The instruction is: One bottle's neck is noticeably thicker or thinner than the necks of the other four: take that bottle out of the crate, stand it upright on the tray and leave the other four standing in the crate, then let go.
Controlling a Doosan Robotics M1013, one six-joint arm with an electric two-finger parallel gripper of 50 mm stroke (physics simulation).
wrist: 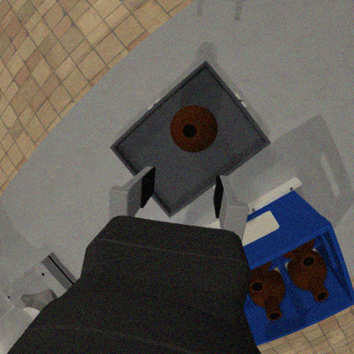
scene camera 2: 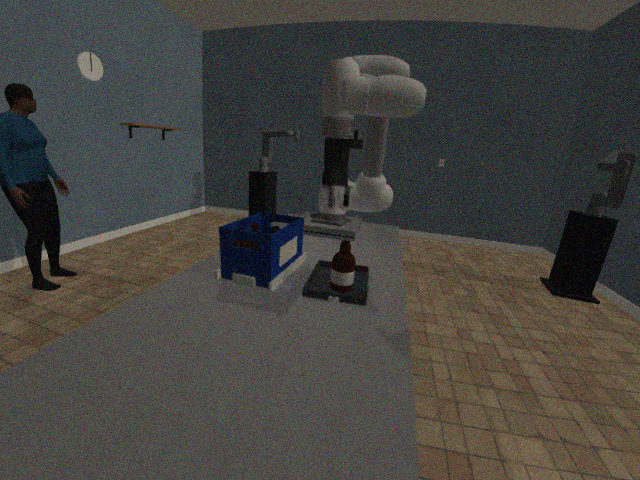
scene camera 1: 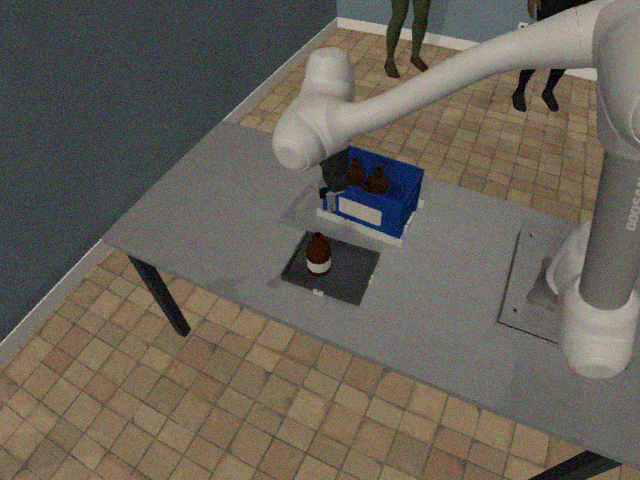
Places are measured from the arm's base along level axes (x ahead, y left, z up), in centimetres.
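Pixels of known places: gripper, between the fingertips: point(scene camera 2: 338, 206) point(scene camera 1: 327, 203); arm's base, origin of its link: point(scene camera 2: 331, 221).
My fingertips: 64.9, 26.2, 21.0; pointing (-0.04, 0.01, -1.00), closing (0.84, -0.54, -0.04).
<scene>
For each thing: its top centre in the pictures, then the offset to it from my fingertips, as dx, dy, dz. "spot": a spot on its surface instead. Level surfaces: height alone.
- brown bottle with a white label, centre of its top: point(scene camera 1: 317, 235) point(scene camera 2: 345, 241) +1.2, +3.7, -10.1
- dark tray, centre of its top: point(scene camera 1: 331, 263) point(scene camera 2: 339, 276) -1.9, +1.7, -23.6
- blue crate, centre of its top: point(scene camera 1: 373, 172) point(scene camera 2: 265, 221) +0.9, -26.1, -8.6
- white base, a spot on its surface: point(scene camera 1: 356, 229) spot: +0.0, -15.7, -25.3
- grey table, height of its surface: dz -26.1
A brown bottle with a white label point(scene camera 1: 318, 254) point(scene camera 2: 342, 268) point(wrist: 201, 116) stands upright on the dark tray point(scene camera 1: 353, 295) point(scene camera 2: 358, 296) point(wrist: 167, 204), apart from the gripper. My gripper point(scene camera 1: 327, 198) point(scene camera 2: 339, 201) point(wrist: 184, 183) is open and empty, above the table between tray and crate, clear of both. The blue crate point(scene camera 1: 390, 220) point(scene camera 2: 244, 265) point(wrist: 295, 214) holds several brown bottles; two clear ones are a bottle point(scene camera 1: 378, 181) and another bottle point(scene camera 1: 355, 172). Several bottle openings show inside it in the wrist view. The arm and crate walls hide parts, and neck widths are hard to compare.
The crate sits on a white base point(scene camera 1: 356, 229) on the grey table point(scene camera 1: 439, 289) point(scene camera 2: 248, 387), close beside the tray. The arm's mounting plate point(scene camera 1: 522, 268) is at the right of scene camera 1. The table's edge runs past the tray's outer side. People stand away from the table.
</scene>
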